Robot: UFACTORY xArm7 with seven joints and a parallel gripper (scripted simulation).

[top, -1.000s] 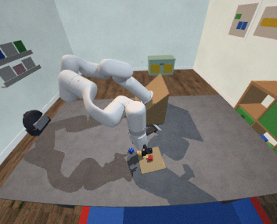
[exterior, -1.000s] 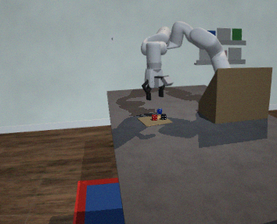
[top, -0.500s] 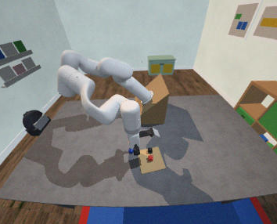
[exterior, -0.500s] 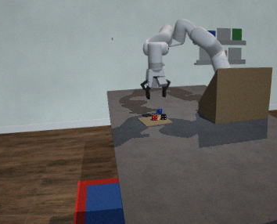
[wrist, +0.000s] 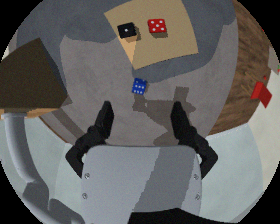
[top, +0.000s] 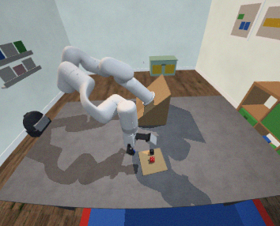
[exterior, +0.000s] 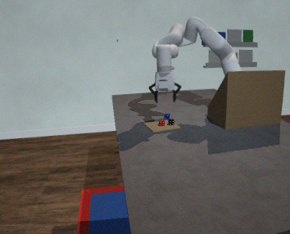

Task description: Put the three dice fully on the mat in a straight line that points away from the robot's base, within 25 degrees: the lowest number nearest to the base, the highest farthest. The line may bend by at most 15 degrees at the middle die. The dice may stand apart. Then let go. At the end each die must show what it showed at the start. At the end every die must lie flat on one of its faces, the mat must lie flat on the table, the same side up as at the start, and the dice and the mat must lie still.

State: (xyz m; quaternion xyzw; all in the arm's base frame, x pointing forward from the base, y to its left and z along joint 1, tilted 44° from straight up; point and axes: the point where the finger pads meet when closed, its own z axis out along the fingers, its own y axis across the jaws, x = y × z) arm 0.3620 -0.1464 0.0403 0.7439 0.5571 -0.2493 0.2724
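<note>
Now: the blue die 9 cm below my hand, 1 cm to the right of it and 1 cm behind it. Also, from my hand: tan mat 10 cm to the left, 10 cm below, 5 cm ahead; red die 10 cm to the left, 9 cm below, 5 cm ahead; black die 10 cm to the left, 9 cm below.
</note>
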